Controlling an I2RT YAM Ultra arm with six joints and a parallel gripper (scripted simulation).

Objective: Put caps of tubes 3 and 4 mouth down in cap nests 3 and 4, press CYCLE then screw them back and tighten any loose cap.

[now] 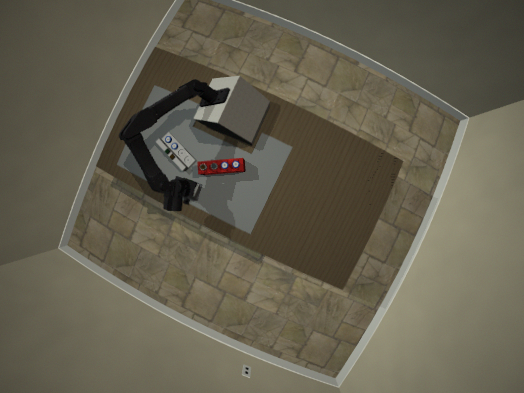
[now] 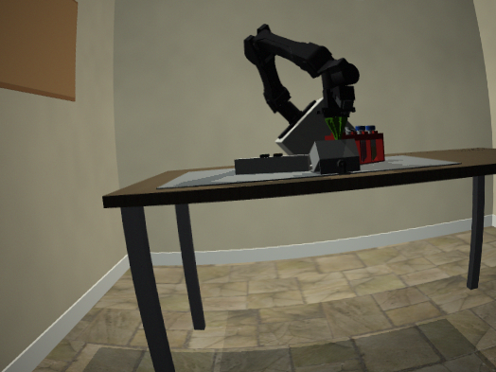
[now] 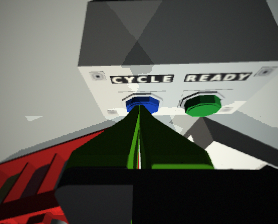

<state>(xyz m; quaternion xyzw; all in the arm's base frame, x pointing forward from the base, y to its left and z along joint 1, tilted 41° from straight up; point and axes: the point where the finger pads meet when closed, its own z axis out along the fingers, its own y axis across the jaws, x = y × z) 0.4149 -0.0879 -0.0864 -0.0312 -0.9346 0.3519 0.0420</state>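
The blue key lies 1 cm below my hand. From my hand the other things lie so: cap 3 (17 cm behind, 17 cm to the right, 7 cm below); cap 2 (14 cm behind, 14 cm to the left, 4 cm above); green key (5 cm to the right, 1 cm below).
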